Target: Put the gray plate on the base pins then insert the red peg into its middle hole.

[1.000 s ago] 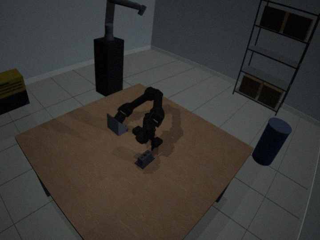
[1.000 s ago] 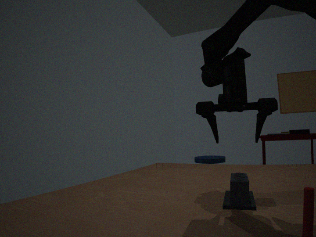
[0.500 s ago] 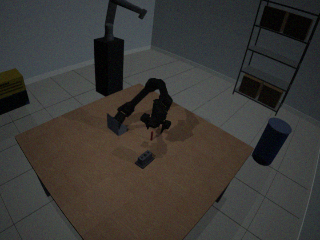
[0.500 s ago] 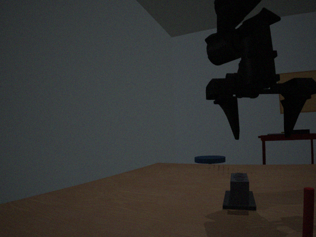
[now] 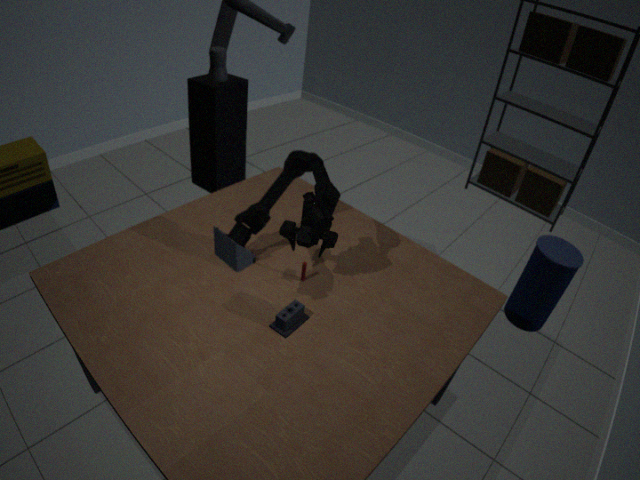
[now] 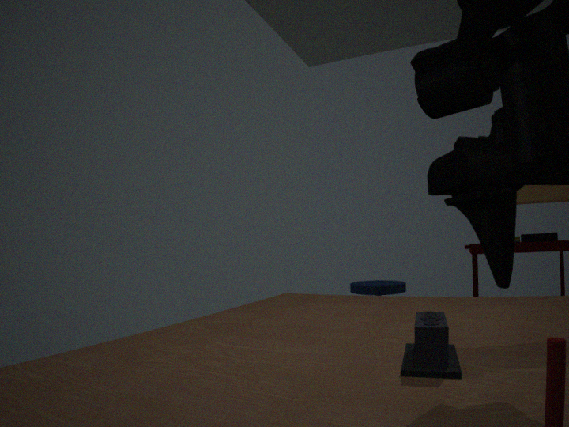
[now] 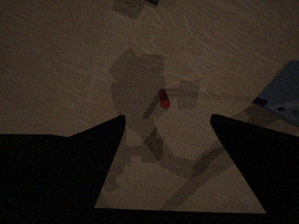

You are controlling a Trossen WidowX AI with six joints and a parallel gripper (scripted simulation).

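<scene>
Right now the red peg is 80 mm below my gripper tip. The rest, counted from my gripper tip: dark base 90 mm ahead, 190 mm to the right, 120 mm below; gray plate 90 mm ahead, 190 mm to the right, 80 mm below.
</scene>
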